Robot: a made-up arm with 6 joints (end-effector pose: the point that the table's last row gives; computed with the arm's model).
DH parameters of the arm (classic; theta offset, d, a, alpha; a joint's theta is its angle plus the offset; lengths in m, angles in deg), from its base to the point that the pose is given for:
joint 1: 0 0.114 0 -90
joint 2: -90 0 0.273 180
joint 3: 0 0 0 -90
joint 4: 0 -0.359 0 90
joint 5: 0 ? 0 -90
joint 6: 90 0 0 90
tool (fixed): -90 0 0 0
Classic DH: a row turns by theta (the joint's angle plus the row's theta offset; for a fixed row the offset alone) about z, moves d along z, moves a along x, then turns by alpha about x.
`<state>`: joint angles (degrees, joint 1 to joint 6).
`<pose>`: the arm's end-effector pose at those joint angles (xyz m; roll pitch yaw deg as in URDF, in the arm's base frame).
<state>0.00 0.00 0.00 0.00 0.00 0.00</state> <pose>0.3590 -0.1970 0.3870 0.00 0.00 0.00</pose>
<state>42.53 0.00 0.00 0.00 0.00 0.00</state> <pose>0.3977 0.0975 0.3870 0.00 0.00 42.53</pose>
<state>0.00 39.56 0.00 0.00 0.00 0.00</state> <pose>0.4506 -0.1970 0.0958 0.00 39.56 0.00</pose>
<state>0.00 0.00 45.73 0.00 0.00 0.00</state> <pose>0.2506 -0.1970 0.6441 0.00 -45.73 0.00</pose>
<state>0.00 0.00 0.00 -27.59 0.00 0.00</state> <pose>0.3590 -0.1746 0.2958 27.59 0.00 0.00</pose>
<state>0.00 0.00 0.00 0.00 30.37 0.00</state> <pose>0.3590 -0.1970 0.3870 0.00 -30.37 0.00</pose>
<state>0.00 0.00 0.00 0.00 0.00 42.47</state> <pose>0.3590 -0.1970 0.3870 -42.47 0.00 0.00</pose>
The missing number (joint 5, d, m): 0.197
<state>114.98 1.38 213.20 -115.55 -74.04 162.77</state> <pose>0.0886 -0.3914 0.3487 79.31 29.82 -154.03</pose>
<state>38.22 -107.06 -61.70 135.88 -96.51 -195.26</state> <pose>-0.1710 0.0453 0.3857 162.63 -24.87 -92.11</pose>
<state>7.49 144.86 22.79 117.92 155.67 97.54</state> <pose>0.1010 0.1063 -0.5059 -22.18 -60.99 56.14</pose>
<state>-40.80 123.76 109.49 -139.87 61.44 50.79</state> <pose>0.5099 -0.2412 -0.2493 51.65 50.23 -103.05</pose>
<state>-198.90 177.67 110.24 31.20 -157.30 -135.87</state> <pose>-0.1754 0.2382 -0.4511 -27.35 -46.48 -2.02</pose>
